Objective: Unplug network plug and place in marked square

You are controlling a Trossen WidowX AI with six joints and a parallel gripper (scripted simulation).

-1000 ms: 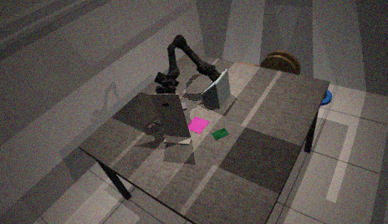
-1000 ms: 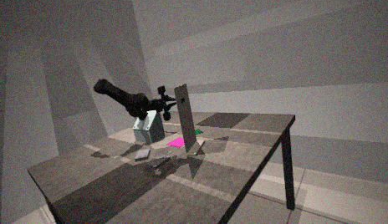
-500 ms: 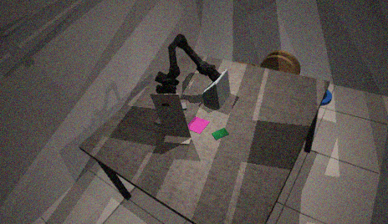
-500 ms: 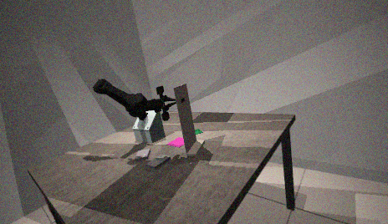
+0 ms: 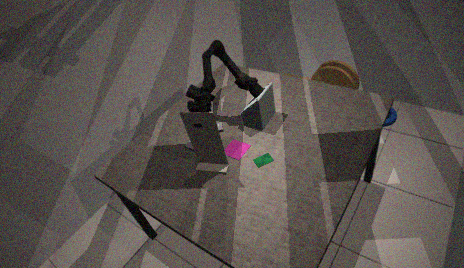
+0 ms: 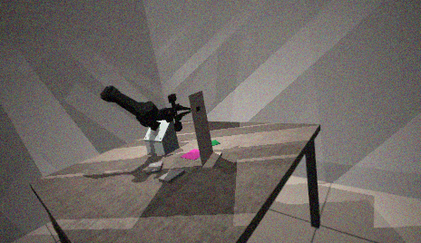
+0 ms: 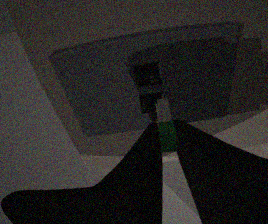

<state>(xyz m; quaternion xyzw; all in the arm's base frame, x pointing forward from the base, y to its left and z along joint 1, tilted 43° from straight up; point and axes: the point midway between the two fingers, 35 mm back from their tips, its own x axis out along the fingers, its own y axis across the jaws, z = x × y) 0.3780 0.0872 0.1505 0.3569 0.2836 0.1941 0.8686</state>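
Now: the pink patch 120 mm behind my gripper tip, 50 mm to the left of it and 280 mm below it. Also, from my gripper tip: upright grey panel: 40 mm ahead, 10 mm to the left, 110 mm below.
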